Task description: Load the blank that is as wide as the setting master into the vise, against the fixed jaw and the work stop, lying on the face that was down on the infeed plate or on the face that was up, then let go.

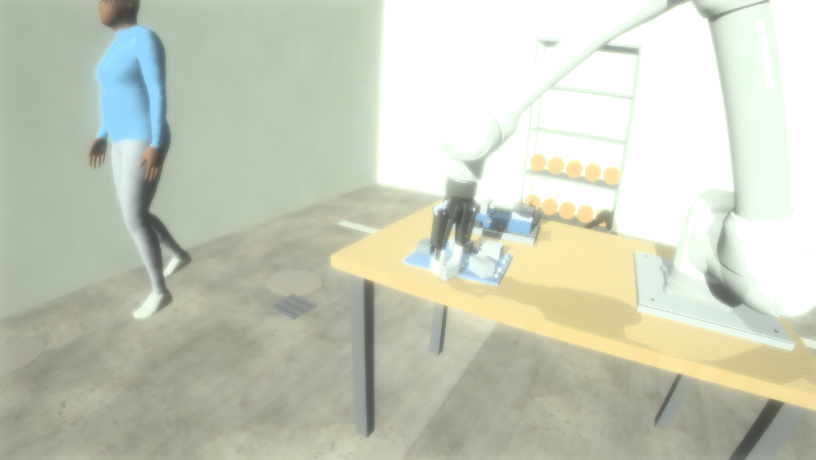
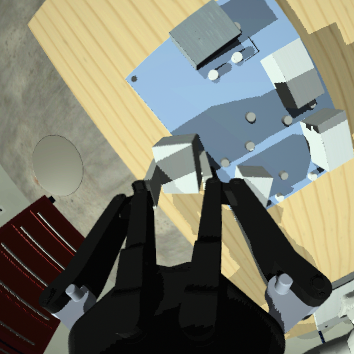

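Seen in the pictures: gripper, between the fingertips: (image 1: 445,270) (image 2: 179,163); arm's base, origin of its link: (image 1: 694,289).
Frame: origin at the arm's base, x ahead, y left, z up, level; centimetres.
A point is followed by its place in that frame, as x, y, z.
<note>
My gripper (image 1: 448,258) @[62.5, 28.1, -0.6] (image 2: 179,163) @[62.5, 28.1, -0.6] is shut on a pale blank (image 1: 449,269) @[60.4, 30.1, 1.2] (image 2: 176,166) @[63.2, 27.8, 2.2], with one finger pad on each side, at the edge of the blue infeed plate (image 1: 413,260) @[72.5, 26.7, -1.3] (image 2: 155,85) @[71.9, 25.7, -1.3]. Any gap beneath the blank is hard to judge. Three other pale blocks (image 2: 294,75) @[65.5, 12.9, 1.8] (image 2: 330,142) @[57.4, 11.6, 2.3] (image 2: 256,181) @[57.4, 21.0, 2.3] stand on the plate. A darker grey block (image 1: 424,245) @[72.6, 21.0, 1.1] (image 2: 205,35) @[72.9, 18.6, 1.2] stands at its far corner. I cannot tell which block is the setting master. The vise (image 1: 521,224) @[54.3, -9.2, 3.0], blue and grey, stands behind the plate; its jaws and work stop are too small to make out.
Small round pins (image 2: 250,117) @[63.4, 18.2, -0.5] stand up from the plate near the blocks. The wooden table (image 1: 571,274) @[34.0, 7.0, -2.1] (image 2: 75,40) @[83.7, 31.2, -2.1] ends just beside the held blank. The arm's base plate (image 1: 708,320) @[-1.4, 16.6, -0.1] is at the right. A person (image 1: 131,85) stands at the left, away from the table.
</note>
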